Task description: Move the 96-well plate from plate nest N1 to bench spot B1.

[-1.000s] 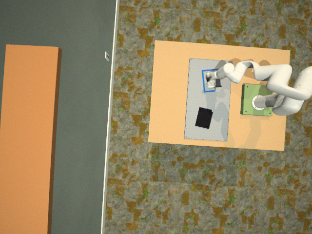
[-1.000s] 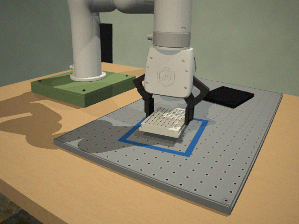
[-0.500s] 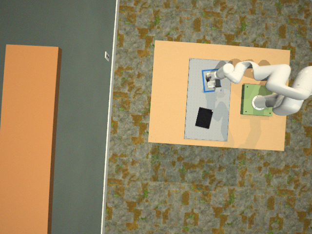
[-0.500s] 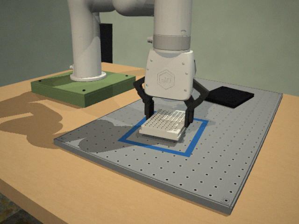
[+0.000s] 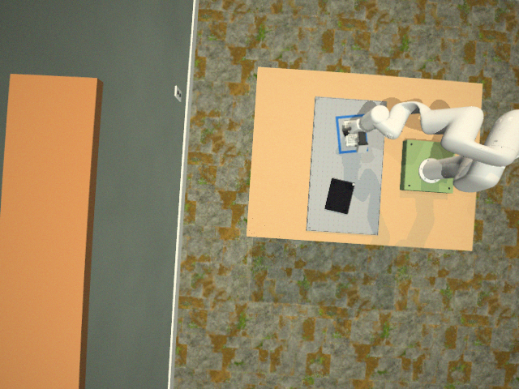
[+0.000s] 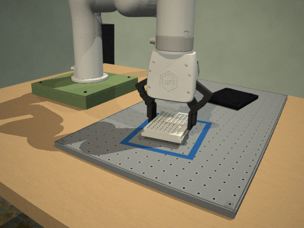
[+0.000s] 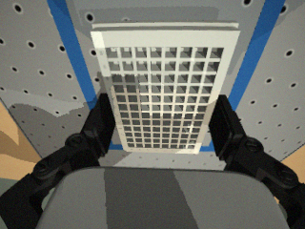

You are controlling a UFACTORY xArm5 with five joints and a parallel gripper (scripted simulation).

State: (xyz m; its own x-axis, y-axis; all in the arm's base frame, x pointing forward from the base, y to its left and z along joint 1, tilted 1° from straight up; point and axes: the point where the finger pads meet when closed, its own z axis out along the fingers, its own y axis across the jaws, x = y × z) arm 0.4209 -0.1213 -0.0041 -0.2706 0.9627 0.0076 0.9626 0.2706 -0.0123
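My gripper is now 10 mm above the white 96-well plate. Round my hand: black plate nest: 330 mm to the left, 20 mm below, 10 mm ahead.
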